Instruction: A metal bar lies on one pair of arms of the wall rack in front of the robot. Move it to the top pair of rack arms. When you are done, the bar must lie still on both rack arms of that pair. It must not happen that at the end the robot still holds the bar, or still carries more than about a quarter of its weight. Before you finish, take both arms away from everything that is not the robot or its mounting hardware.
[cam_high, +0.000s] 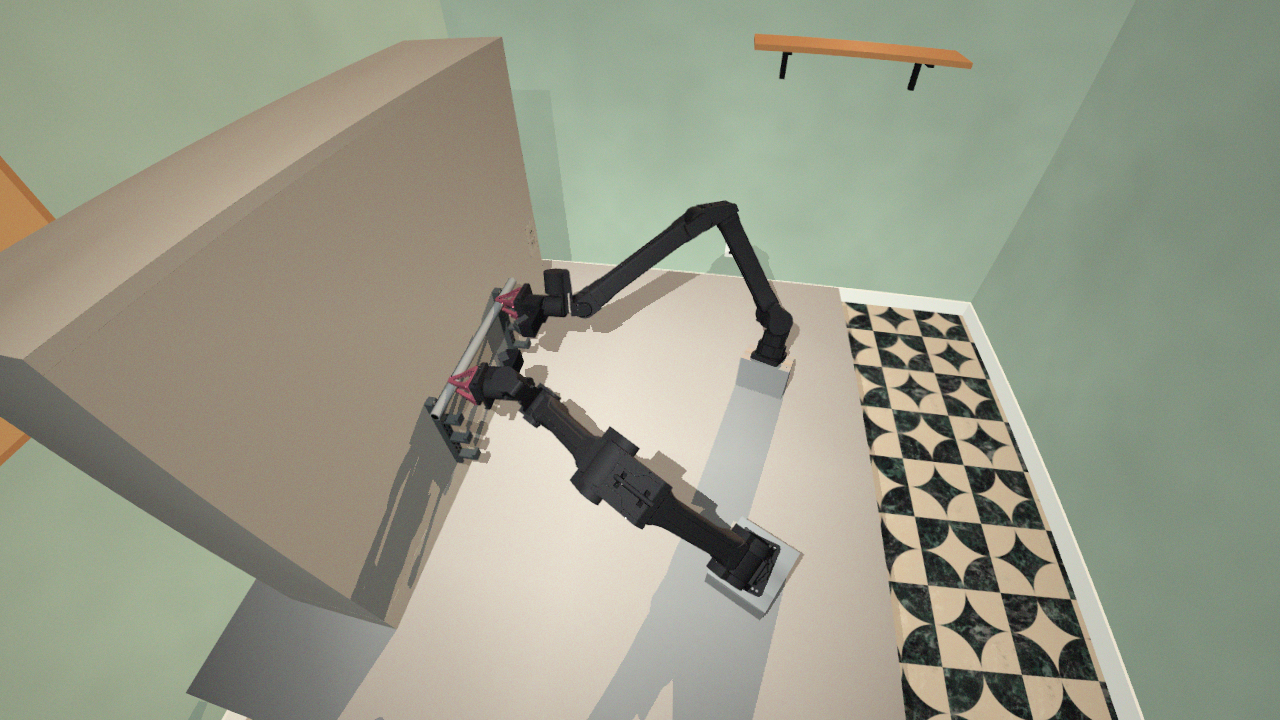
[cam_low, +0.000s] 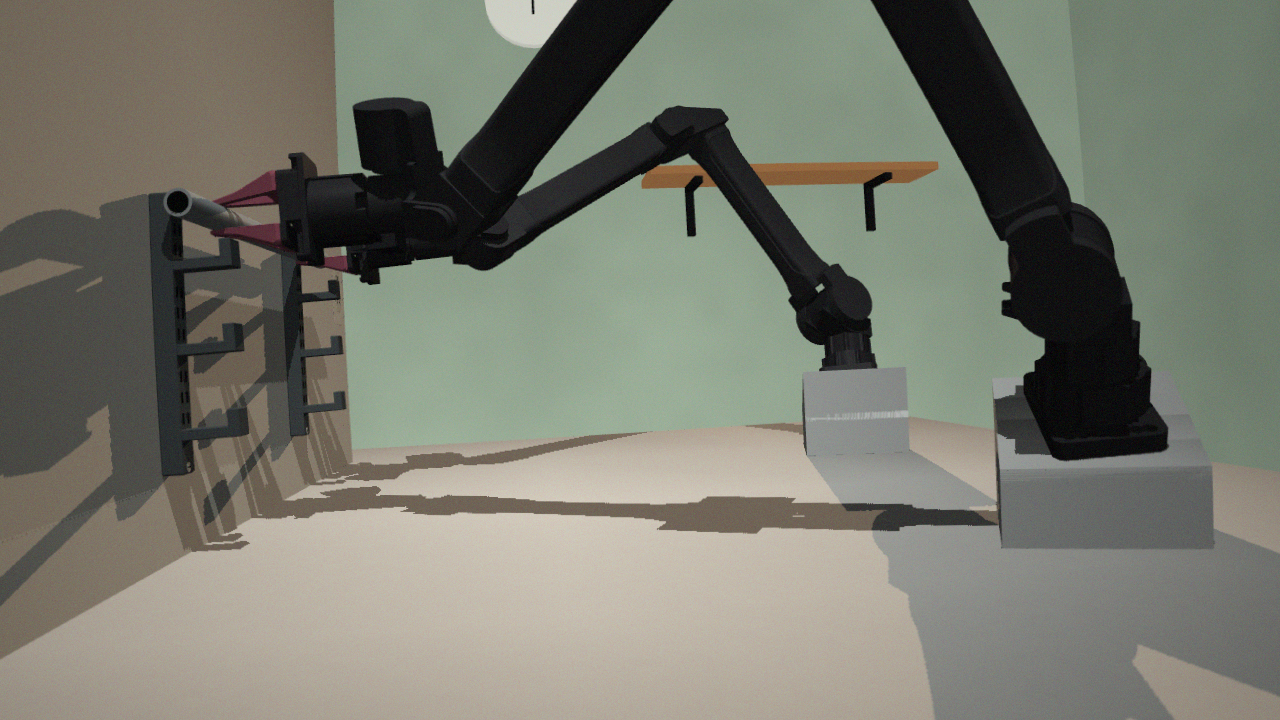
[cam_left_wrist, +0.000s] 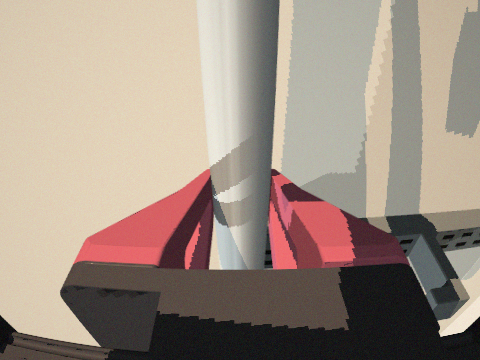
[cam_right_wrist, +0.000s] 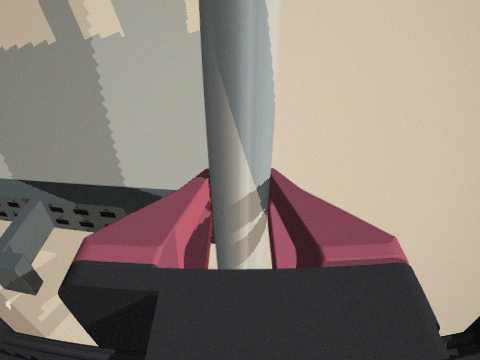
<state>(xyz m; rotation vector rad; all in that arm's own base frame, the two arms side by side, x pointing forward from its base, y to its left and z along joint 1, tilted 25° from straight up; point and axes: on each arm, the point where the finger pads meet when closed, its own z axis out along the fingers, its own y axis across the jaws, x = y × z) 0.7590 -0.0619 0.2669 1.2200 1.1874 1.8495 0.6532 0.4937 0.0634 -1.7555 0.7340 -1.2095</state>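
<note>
Right now the grey metal bar is 1 cm behind my right hand and 15 cm to the left of it. The rest, counted from my right hand: tall tan wall panel: 18 cm ahead, 20 cm to the left, 13 cm above.
Right now the grey metal bar is 150 mm to the right of my left hand and 10 mm ahead of it. Round my left hand: tall tan wall panel 190 mm ahead, 130 mm above, 100 mm to the right.
</note>
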